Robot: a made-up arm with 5 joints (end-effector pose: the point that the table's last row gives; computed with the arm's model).
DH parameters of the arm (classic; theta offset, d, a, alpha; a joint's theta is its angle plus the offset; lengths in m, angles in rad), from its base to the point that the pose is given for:
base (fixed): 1.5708 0.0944 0 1.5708
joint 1: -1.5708 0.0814 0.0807 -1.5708
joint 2: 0 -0.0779 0.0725 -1.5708
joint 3: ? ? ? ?
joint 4: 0 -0.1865 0.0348 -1.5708
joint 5: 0 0.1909 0.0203 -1.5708
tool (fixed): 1.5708 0.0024 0 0
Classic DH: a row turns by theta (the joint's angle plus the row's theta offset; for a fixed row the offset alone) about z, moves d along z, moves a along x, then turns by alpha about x.
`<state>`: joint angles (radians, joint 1 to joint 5).
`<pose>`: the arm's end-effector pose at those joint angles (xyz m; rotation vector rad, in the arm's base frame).
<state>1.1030 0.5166 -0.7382 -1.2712 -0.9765</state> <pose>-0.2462 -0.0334 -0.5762 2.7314 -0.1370 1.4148</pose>
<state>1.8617 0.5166 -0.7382 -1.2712 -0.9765</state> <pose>-0.2462 0.4371 -0.4152 -2.2176 0.5613 -1.0891</pose>
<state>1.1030 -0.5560 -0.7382 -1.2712 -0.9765</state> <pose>0.0934 0.1341 -0.6608 1.7536 -1.2400 1.6124</pose>
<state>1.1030 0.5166 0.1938 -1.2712 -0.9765</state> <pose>0.0173 -0.4426 -0.3575 1.8229 0.5843 1.5943</pose>
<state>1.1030 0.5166 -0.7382 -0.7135 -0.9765</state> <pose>-0.3236 -0.0853 -0.5208 2.8652 0.2579 0.6970</pose>
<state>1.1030 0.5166 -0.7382 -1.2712 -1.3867</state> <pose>-0.2531 -0.0333 -0.5714 -2.5121 -0.1436 -1.3178</pose>
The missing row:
joint 3: 1.5708 0.1798 0.372 1.5708
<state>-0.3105 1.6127 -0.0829 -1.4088 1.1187</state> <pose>0.1741 -0.6025 0.3772 0.0247 0.7062 1.3187</pose>
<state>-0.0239 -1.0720 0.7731 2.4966 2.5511</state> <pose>-0.1454 -0.1157 0.0976 0.0768 1.6559 -1.7672</pose>
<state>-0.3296 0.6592 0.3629 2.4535 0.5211</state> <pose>0.1454 -0.1589 0.2627 -1.3435 0.0809 -2.4120</pose>
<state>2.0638 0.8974 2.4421 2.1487 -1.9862</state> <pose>-0.0385 -0.0421 0.2759 1.8665 -1.8166 -0.2804</pose>
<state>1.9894 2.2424 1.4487 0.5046 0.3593</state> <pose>0.5285 -0.0676 0.1484 0.0707 -0.5322 1.6579</pose>
